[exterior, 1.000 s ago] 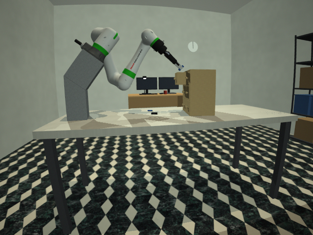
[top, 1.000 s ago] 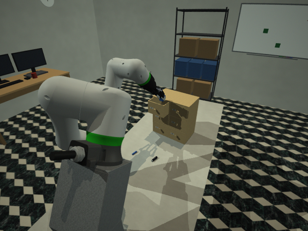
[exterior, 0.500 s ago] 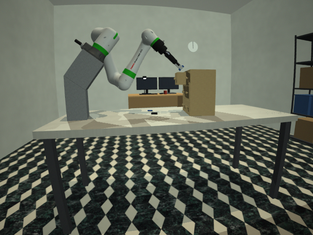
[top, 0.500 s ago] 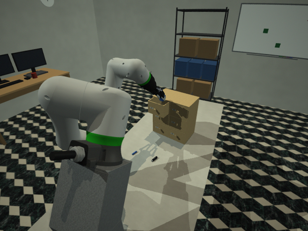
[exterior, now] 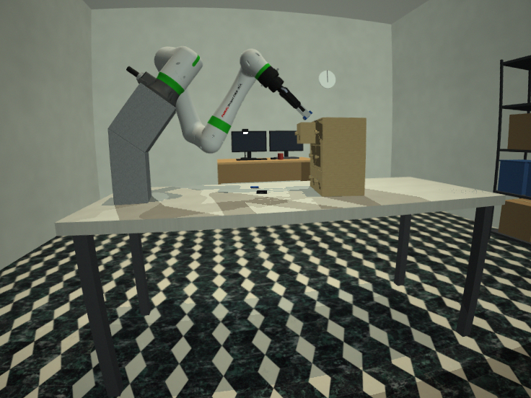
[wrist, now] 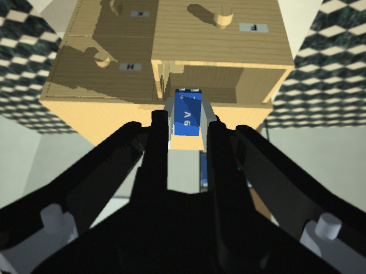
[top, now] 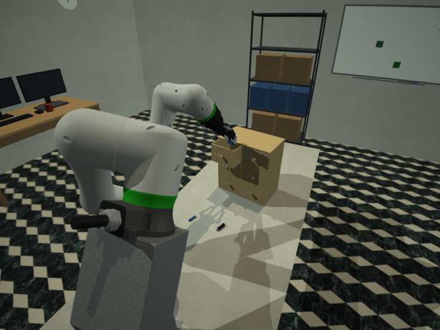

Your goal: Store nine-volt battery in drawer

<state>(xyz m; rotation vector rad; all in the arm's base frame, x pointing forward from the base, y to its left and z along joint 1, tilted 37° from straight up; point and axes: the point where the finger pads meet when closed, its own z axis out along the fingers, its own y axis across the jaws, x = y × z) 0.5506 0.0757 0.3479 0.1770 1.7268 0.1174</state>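
Right now the blue nine-volt battery is 20 mm below my hand and 10 mm ahead of it. Also, from my hand: black cylinder: 370 mm below, 210 mm behind, 80 mm to the right; blue cylinder: 370 mm below, 240 mm behind, 80 mm to the left.
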